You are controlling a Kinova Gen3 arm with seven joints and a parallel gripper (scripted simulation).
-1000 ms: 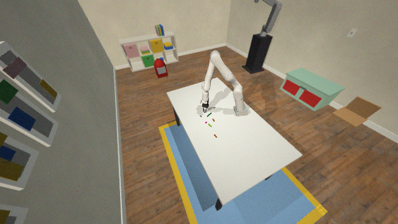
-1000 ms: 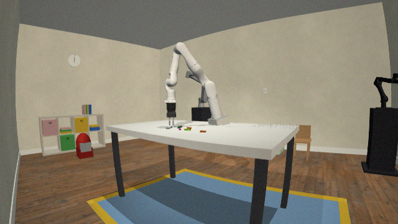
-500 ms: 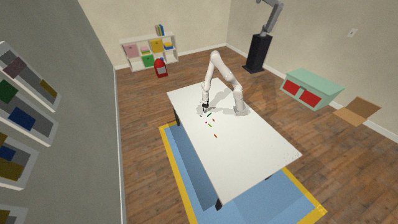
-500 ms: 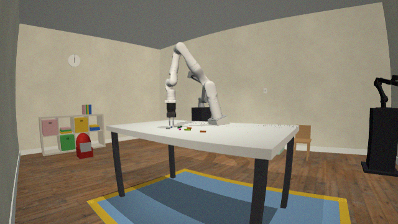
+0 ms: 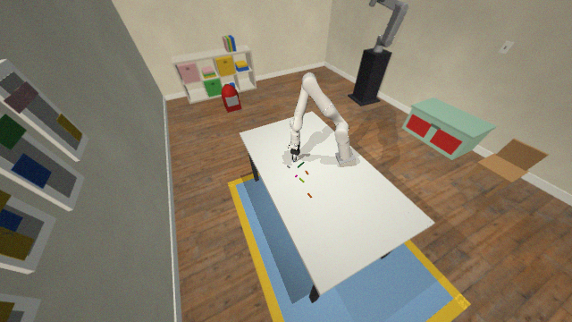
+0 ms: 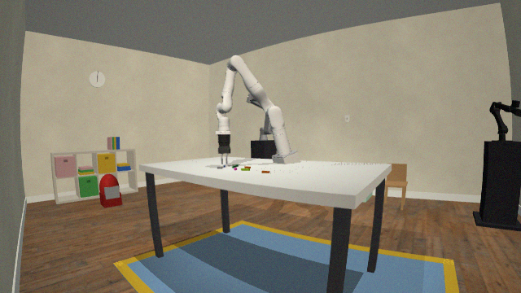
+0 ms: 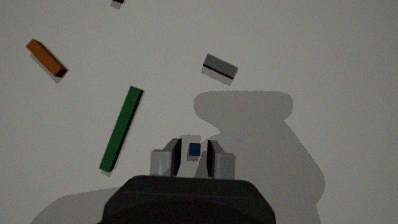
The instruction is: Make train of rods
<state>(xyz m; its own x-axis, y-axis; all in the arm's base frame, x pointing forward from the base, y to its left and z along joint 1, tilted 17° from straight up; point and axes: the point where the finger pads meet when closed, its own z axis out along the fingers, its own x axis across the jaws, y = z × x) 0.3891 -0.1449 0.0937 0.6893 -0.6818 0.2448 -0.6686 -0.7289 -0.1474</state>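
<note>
Now: hand 3 cm above the blue rod. Also, from my hand: green rod 6 cm to the left, 4 cm behind, 3 cm below; then grey rod 7 cm ahead, 4 cm to the left, 3 cm below; then magenta rod 16 cm to the left, 5 cm ahead, 3 cm below.
</note>
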